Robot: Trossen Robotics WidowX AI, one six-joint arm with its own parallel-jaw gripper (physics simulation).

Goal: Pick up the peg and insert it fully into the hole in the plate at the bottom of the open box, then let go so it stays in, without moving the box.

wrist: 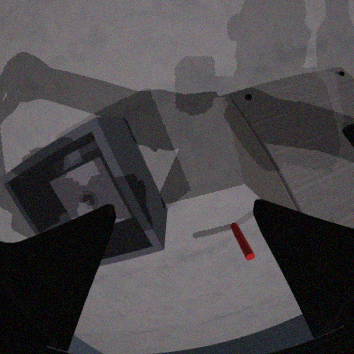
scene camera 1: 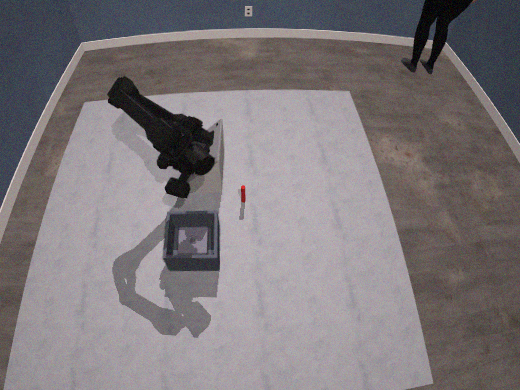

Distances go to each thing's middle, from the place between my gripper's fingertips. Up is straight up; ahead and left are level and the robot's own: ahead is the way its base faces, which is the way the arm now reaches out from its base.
Now: the dark grey box (wrist: 143, 233) 13 cm ahead of my hand and 11 cm below it.
